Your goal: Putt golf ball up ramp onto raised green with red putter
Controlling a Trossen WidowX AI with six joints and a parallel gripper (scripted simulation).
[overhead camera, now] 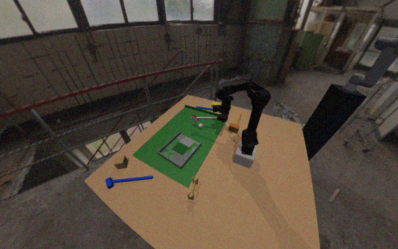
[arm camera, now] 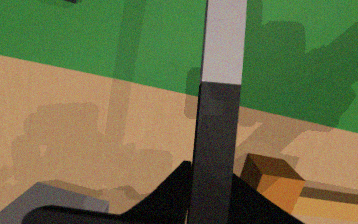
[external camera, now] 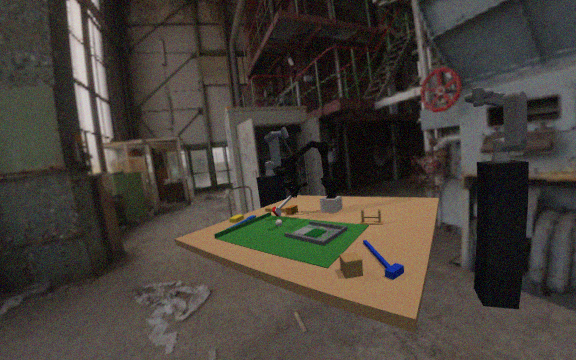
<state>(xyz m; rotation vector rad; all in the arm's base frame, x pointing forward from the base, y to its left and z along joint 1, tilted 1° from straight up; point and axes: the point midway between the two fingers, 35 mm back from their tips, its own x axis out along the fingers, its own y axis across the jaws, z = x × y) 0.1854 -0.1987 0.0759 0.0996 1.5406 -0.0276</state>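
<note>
The red putter is 120 mm ahead of my gripper tip and 10 mm to the right of it. From my gripper tip the other things lie so: white golf ball (180 mm ahead, 40 mm to the right, 110 mm below); then blue mallet (480 mm ahead, 560 mm to the left, 120 mm below); then wooden rack (80 mm ahead, 490 mm to the left, 100 mm below).
</note>
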